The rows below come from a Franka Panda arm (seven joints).
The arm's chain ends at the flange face. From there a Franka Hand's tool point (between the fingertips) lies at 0.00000 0.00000 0.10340 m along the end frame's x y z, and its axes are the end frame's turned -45 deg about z.
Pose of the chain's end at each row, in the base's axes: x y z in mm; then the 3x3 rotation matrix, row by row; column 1 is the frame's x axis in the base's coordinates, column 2 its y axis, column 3 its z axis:
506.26, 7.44, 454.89; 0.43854, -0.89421, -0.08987; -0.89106, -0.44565, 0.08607; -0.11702, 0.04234, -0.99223
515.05, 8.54, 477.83; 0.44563, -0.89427, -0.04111; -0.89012, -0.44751, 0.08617; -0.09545, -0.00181, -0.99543
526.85, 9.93, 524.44; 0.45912, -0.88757, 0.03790; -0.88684, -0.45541, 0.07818; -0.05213, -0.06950, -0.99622
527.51, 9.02, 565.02; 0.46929, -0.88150, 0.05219; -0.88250, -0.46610, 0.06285; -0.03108, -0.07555, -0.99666
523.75, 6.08, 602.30; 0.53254, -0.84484, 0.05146; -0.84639, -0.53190, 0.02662; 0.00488, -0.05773, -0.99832
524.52, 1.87, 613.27; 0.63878, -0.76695, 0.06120; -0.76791, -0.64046, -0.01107; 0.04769, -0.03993, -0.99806
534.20, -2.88, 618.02; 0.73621, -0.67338, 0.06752; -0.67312, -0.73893, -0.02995; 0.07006, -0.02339, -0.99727
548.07, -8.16, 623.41; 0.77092, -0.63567, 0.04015; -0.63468, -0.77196, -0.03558; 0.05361, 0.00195, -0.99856
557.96, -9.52, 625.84; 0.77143, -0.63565, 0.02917; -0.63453, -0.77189, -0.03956; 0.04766, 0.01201, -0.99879
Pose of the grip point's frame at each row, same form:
496.97, 16.34, 352.29; 0.94240, -0.32221, -0.08987; -0.31495, -0.94520, 0.08607; -0.11268, -0.05281, -0.99223
510.80, 17.45, 374.90; 0.94745, -0.31724, -0.04111; -0.31297, -0.94585, 0.08617; -0.06621, -0.06877, -0.99543
530.77, 18.01, 421.43; 0.95225, -0.30296, 0.03790; -0.30507, -0.94911, 0.07818; 0.01228, -0.08601, -0.99622
532.91, 15.52, 461.97; 0.95515, -0.29148, 0.05219; -0.29444, -0.95360, 0.06285; 0.03145, -0.07540, -0.99666
529.07, 8.83, 499.07; 0.97395, -0.22083, 0.05146; -0.22238, -0.97460, 0.02662; 0.04427, -0.03737, -0.99832
530.85, 0.73, 510.07; 0.99400, -0.09063, 0.06120; -0.09012, -0.99587, -0.01107; 0.06196, 0.00549, -0.99806
541.18, -5.98, 514.90; 0.99673, 0.04443, 0.06752; 0.04653, -0.99847, -0.02995; 0.06608, 0.03300, -0.99727
552.22, -11.84, 520.16; 0.99461, 0.09564, 0.04015; 0.09707, -0.99464, -0.03558; 0.03653, 0.03929, -0.99856
560.98, -13.61, 522.57; 0.99496, 0.09601, 0.02917; 0.09713, -0.99449, -0.03956; 0.02521, 0.04219, -0.99879

